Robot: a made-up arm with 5 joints.
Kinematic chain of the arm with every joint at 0, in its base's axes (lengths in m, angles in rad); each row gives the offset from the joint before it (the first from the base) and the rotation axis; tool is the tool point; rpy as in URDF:
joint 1: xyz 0.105 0 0.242 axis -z
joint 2: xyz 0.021 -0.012 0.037 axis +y
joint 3: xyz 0.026 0 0.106 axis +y
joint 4: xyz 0.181 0 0.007 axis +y
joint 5: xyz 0.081 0.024 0 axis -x
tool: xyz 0 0 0 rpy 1.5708 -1.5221 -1.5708
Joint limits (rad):
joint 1: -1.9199..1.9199
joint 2: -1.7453..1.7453
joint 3: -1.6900..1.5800
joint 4: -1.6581..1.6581
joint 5: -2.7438..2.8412
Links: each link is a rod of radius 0.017 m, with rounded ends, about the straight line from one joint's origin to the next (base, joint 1, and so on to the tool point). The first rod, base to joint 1, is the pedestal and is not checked.
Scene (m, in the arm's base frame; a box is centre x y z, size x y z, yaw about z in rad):
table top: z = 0
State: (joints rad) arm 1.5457 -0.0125 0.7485 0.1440 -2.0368
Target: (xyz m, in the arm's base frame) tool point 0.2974 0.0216 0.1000
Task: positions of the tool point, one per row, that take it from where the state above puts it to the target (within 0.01 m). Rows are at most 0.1 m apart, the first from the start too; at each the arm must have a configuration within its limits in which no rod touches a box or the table.
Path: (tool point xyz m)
1: 0.1834 -0.2198 0.1884
2: 0.2359 -0.1875 0.1702
3: 0.2760 -0.1423 0.1522
4: 0.3003 -0.0886 0.1343
5: 0.3073 -0.0321 0.1169
6: 0.2974 0.0216 0.1000

